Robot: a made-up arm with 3 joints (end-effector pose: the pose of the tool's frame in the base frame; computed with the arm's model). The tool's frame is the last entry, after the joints. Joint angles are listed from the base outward.
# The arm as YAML. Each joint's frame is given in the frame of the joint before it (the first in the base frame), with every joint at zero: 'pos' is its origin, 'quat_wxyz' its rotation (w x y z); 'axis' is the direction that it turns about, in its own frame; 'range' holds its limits. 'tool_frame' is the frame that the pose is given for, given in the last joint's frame.
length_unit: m
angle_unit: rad
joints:
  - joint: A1
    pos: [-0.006, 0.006, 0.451]
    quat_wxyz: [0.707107, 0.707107, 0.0, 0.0]
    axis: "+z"
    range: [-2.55, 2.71]
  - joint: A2
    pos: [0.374, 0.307, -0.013]
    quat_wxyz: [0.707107, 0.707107, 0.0, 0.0]
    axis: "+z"
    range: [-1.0, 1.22]
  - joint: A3
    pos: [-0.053, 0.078, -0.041]
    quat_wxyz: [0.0, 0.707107, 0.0, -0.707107]
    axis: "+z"
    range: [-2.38, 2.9]
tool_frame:
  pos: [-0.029, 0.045, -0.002]
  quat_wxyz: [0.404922, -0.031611, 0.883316, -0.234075]
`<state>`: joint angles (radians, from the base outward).
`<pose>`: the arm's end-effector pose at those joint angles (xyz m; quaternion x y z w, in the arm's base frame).
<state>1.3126 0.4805 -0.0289</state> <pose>-0.2355 0.0140 0.8363 0.4249 -0.2791 -0.1700 0.8442</pose>
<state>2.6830 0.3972 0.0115</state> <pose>-0.4286 0.0080 0.3045 0.4022 -0.7650 0.1133 0.4901</pose>
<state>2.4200 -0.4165 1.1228</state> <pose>-0.4723 -0.0790 0.4685 0.0073 -0.8034 -0.4243 0.4176</pose>
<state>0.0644 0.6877 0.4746</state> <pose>0.2760 0.0118 0.7715 0.0433 0.2681 -0.5555 0.7859</pose>
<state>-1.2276 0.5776 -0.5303</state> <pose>0.4266 0.0263 0.2680 0.1936 0.6561 -0.5382 0.4923</pose>
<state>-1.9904 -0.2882 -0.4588</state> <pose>0.1709 -0.0193 0.0084 0.1725 0.9497 -0.2332 0.1179</pose>
